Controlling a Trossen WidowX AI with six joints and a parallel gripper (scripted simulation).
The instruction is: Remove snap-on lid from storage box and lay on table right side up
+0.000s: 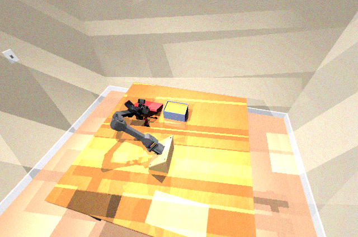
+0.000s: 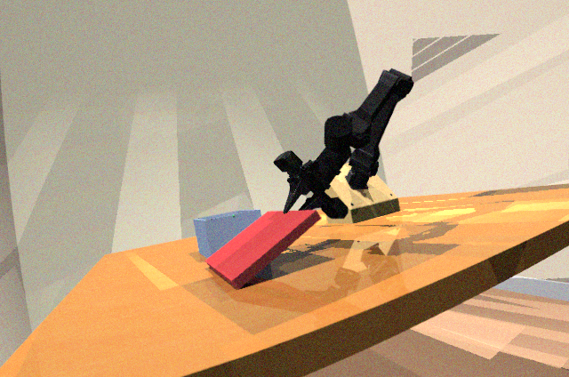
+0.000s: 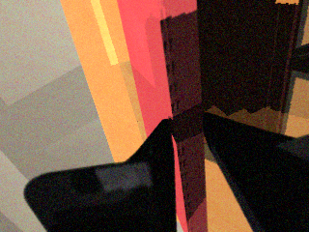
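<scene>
Right now the lid is 80 mm ahead of my gripper tip, 30 mm below it and 10 mm to the left of it. From my gripper tip the other things lie so: storage box 280 mm to the right, 90 mm ahead, 30 mm below.
</scene>
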